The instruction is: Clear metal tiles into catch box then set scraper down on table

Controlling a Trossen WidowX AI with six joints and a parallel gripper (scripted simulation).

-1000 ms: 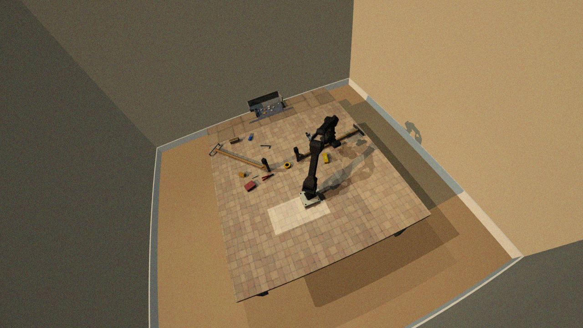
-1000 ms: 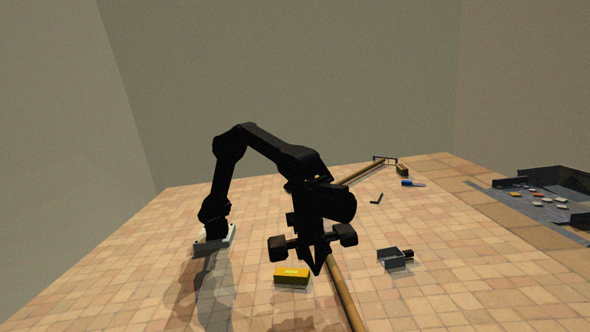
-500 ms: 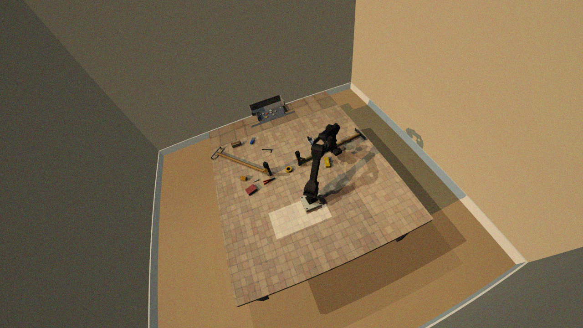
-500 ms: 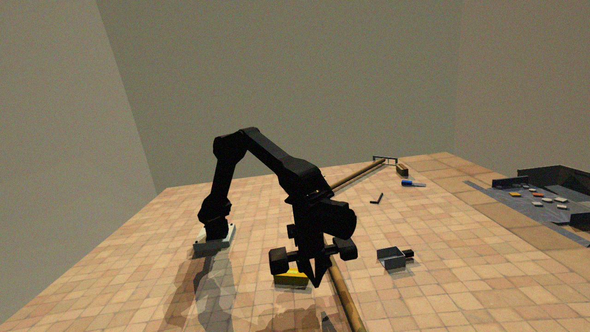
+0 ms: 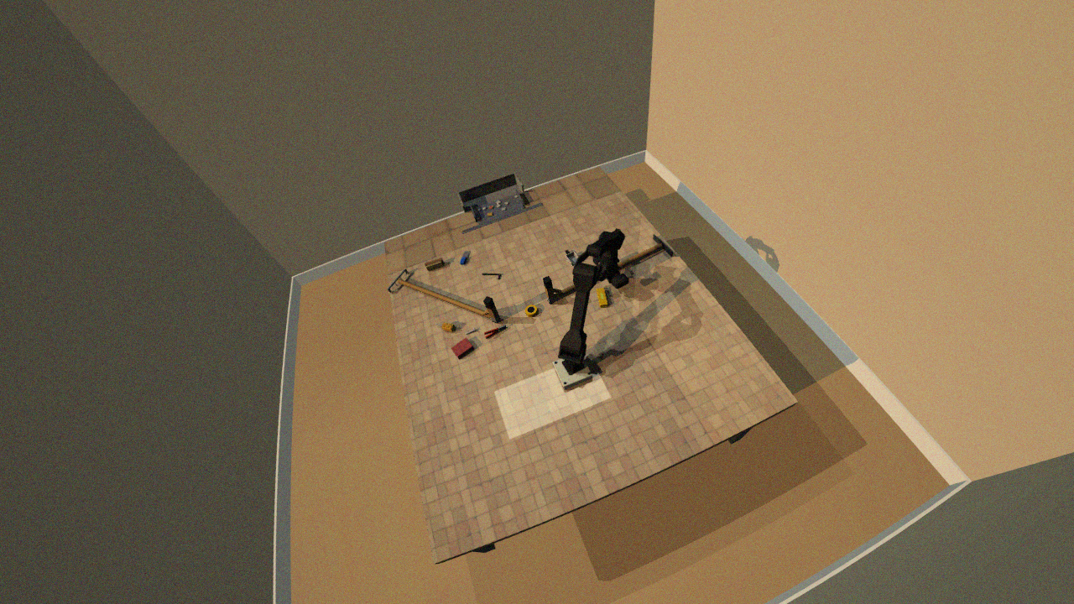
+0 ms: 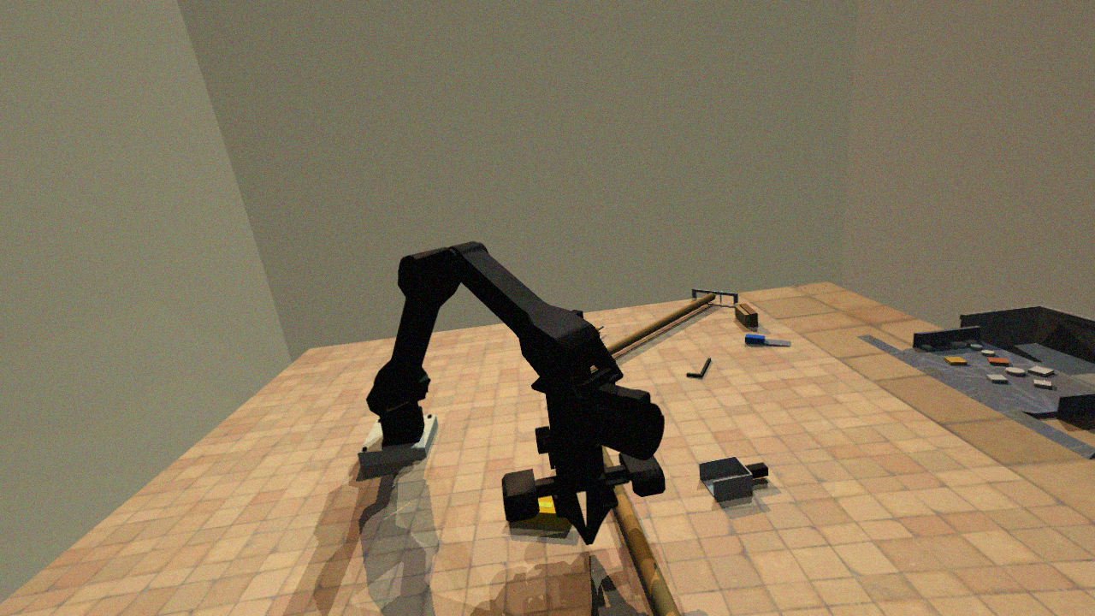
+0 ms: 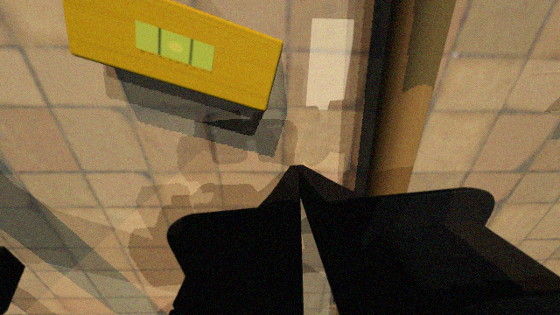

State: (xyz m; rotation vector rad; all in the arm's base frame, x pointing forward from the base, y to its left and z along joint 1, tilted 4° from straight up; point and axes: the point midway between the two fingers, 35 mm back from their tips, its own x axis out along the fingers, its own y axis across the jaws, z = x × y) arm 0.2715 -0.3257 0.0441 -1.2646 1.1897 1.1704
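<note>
My gripper tip is 5 cm past the yellow block, 8 cm to the right of it and 1 cm below it. Also, from my gripper tip: red screwdriver 3 cm ahead, 52 cm to the left; then yellow tape roll 4 cm ahead, 36 cm to the left; then small grey box 23 cm ahead, 7 cm to the left.
</note>
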